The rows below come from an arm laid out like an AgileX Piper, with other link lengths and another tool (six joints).
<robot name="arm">
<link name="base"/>
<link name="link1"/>
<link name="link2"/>
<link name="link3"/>
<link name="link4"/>
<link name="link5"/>
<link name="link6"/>
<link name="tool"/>
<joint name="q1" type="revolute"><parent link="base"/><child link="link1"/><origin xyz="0 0 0.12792"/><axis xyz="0 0 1"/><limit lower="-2.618" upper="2.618"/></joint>
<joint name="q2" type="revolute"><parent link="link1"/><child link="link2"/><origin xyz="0 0 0"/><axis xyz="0 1 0"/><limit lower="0" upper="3.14"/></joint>
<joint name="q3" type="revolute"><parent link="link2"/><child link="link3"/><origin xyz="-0.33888 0 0.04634"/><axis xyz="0 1 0"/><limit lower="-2.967" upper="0"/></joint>
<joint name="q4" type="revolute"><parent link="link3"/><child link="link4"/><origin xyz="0.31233 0 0.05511"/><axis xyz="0.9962 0 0.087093"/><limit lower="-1.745" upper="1.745"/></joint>
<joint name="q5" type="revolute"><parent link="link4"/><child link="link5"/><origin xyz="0 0 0"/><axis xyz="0 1 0"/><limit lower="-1.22" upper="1.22"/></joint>
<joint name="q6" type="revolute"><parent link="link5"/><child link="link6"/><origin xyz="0.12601 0 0.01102"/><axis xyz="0.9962 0 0.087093"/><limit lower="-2.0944" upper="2.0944"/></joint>
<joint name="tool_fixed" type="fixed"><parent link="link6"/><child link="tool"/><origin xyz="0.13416 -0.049 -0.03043" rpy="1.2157 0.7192 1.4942"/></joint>
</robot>
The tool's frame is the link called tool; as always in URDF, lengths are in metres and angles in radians.
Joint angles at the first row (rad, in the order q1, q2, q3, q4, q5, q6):
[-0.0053, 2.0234, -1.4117, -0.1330, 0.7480, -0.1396]
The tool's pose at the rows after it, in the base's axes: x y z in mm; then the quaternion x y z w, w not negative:
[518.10 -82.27 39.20 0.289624 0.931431 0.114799 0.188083]
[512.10 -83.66 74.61 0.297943 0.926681 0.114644 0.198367]
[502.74 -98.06 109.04 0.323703 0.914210 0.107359 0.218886]
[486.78 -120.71 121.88 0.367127 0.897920 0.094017 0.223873]
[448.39 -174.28 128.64 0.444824 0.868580 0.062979 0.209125]
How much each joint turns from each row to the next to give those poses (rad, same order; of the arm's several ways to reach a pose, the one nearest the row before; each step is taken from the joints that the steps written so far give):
[0.0000, -0.0204, -0.0025, 0.0084, 0.0318, 0.0000]
[0.0000, -0.0622, -0.0174, -0.0035, 0.0626, 0.0160]
[-0.0183, -0.0619, -0.0110, -0.0284, 0.0461, 0.0520]
[-0.0385, -0.0266, -0.0016, -0.0255, 0.0389, 0.0649]
[-0.1094, -0.0157, -0.0021, -0.0245, 0.0786, 0.0594]

